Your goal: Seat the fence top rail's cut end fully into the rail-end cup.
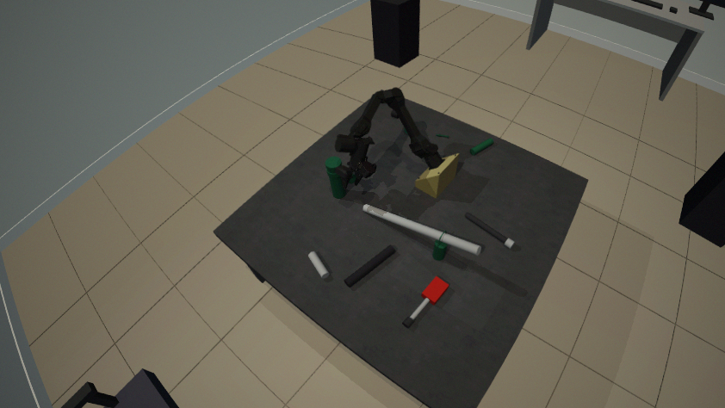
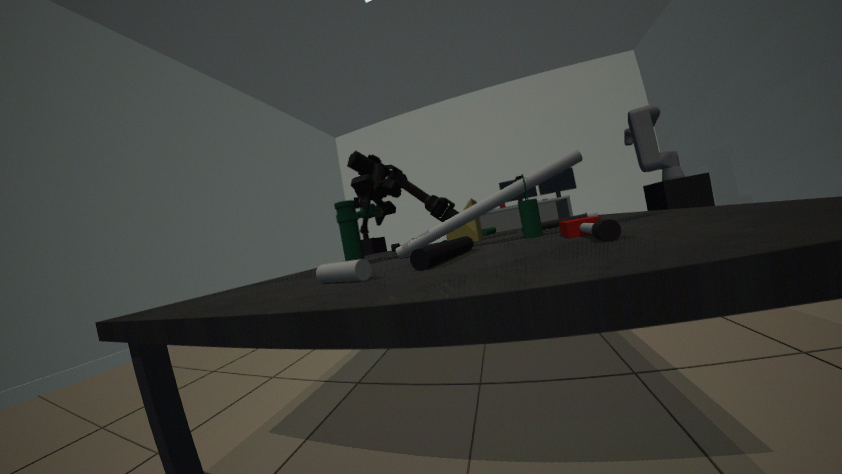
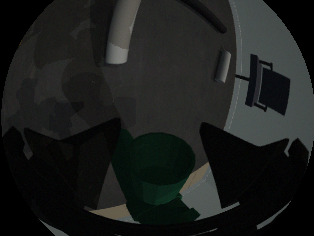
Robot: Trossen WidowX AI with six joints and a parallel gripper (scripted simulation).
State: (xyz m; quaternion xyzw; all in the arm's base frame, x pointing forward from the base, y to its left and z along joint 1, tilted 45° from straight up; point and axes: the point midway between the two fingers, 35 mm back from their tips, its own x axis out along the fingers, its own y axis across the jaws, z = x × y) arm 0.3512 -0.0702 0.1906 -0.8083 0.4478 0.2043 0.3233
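Right now the green rail-end cup is 3 cm to the right of my gripper tip, 3 cm above it and 2 cm behind it. From my gripper tip the other things lie so: loop cap: 44 cm to the left, 3 cm behind, 2 cm below; dark rod: 26 cm to the left, 18 cm ahead, 11 cm below; short white cylinder: 31 cm ahead, 11 cm below, 10 cm to the left.
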